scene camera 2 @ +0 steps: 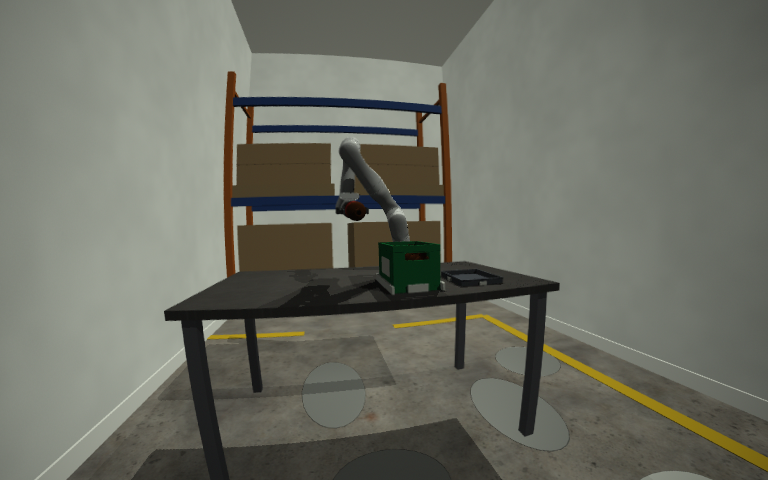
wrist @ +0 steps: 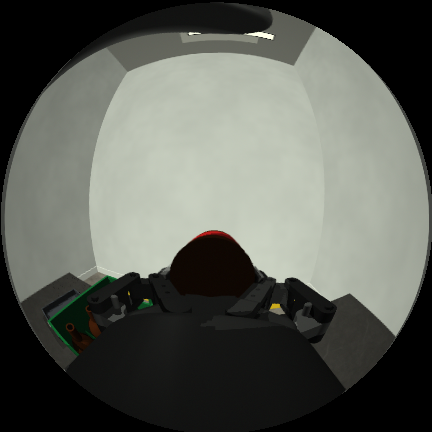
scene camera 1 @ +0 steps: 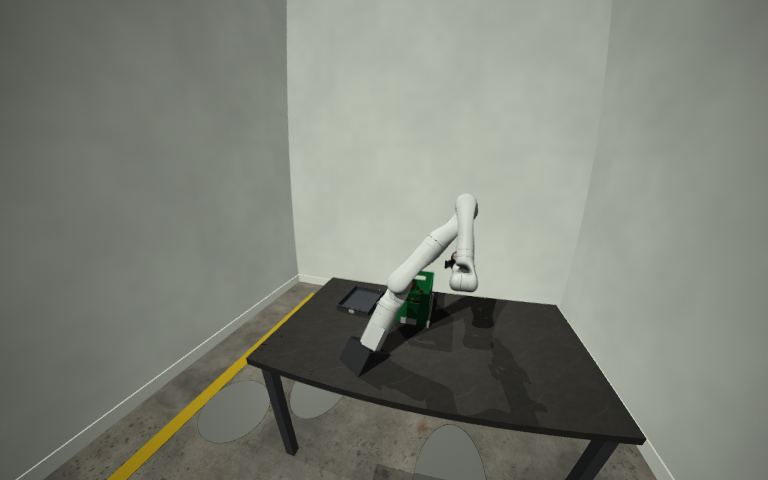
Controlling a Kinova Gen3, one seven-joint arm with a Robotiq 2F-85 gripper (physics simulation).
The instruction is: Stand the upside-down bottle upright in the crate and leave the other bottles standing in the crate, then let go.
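Frame: origin at the arm's base, x ahead, y left, z up, level; metres.
Seen in the pictures: gripper, fingertip midpoint: [wrist: 212,274]; arm's base, link origin: [scene camera 1: 370,345].
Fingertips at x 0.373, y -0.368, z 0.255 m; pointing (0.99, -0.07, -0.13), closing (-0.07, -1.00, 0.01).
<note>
Pixels of each thing's top centre, then the offset from my fingertips to it. "spot": a spot on its surface instead. Level surfaces: height alone.
- bottle, top centre: [wrist: 214,222] [scene camera 2: 355,199] 0.004 m right, 0.047 m ahead, 0.047 m up
- green crate, top centre: [wrist: 101,311] [scene camera 2: 406,243] [scene camera 1: 414,280] 0.212 m left, 0.023 m ahead, 0.132 m down
- open neck, surface spot: [wrist: 70,327] spot: 0.264 m left, 0.062 m back, 0.144 m down
- low dark tray, top centre: [wrist: 65,308] [scene camera 2: 470,273] [scene camera 1: 361,297] 0.512 m left, 0.048 m ahead, 0.282 m down
- table, surface height: 0.307 m down
My gripper [scene camera 2: 351,209] [wrist: 212,274] is shut on a brown bottle with a red band. The bottle [scene camera 2: 356,211] [wrist: 213,262] lies about level in the air, high above the table and to one side of the crate; its end faces scene camera 2. In scene camera 1 the arm's wrist hides most of the gripper and the bottle. The green crate [scene camera 1: 416,315] [scene camera 2: 410,278] [wrist: 82,303] stands on the table. Brown bottles stand inside it; one open neck [wrist: 70,327] points up in the wrist view. The crate walls hide most of their bodies.
A low dark tray [scene camera 1: 362,311] [scene camera 2: 491,280] lies on the table [scene camera 1: 566,384] [scene camera 2: 226,302] beside the crate. The arm's base stands near the crate in scene camera 1. A rack [scene camera 2: 229,169] with cardboard boxes [scene camera 2: 283,169] stands behind the table in scene camera 2.
</note>
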